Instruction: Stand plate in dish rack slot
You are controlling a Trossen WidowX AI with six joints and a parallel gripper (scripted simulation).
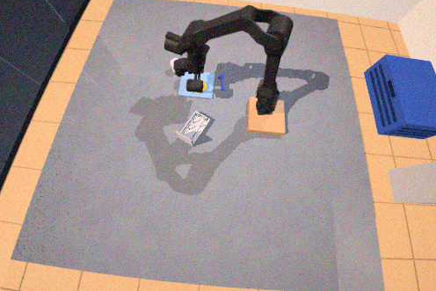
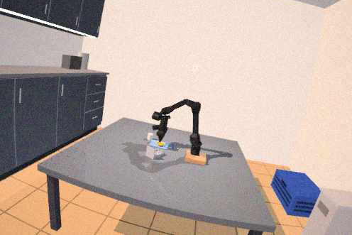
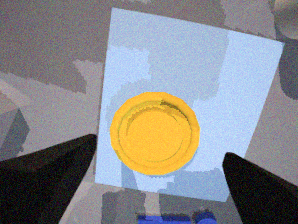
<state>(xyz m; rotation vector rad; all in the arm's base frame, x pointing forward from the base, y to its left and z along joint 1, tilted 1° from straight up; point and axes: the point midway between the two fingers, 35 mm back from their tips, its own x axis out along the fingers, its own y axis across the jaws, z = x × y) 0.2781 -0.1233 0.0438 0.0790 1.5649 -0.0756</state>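
Right now my gripper tip is 30 mm above the yellow plate. Round my gripper tip: blue spoon 110 mm behind, 40 mm below, 30 mm to the right; then light blue mat 40 mm below, 20 mm to the right, 10 mm ahead; then white cup 100 mm to the right, 100 mm ahead, 20 mm below.
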